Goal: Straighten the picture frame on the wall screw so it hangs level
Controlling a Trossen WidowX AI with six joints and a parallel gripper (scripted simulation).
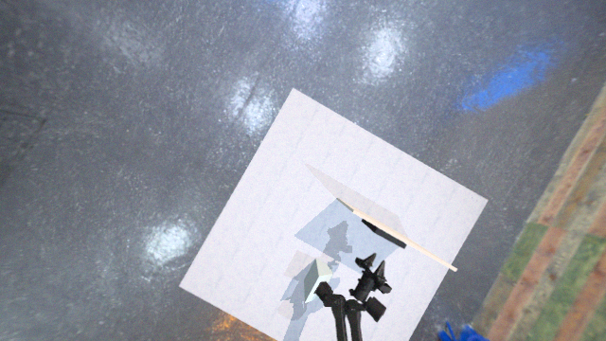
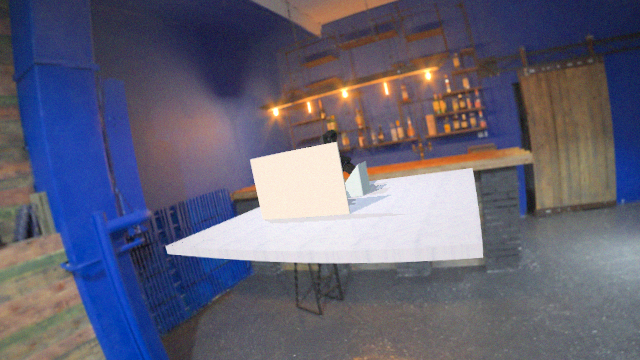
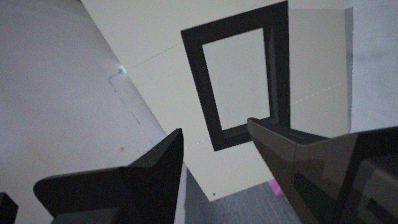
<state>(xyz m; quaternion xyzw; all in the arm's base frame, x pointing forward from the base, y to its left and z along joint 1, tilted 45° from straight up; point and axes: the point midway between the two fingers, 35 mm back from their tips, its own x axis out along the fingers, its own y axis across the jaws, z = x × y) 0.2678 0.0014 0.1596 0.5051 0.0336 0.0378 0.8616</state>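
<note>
The dark picture frame lies 110 mm ahead of my gripper tip, 20 mm to the left of it and 50 mm below it. From my gripper tip the other things lie so: cream wall panel: 120 mm ahead, 10 mm to the left, 70 mm below.
</note>
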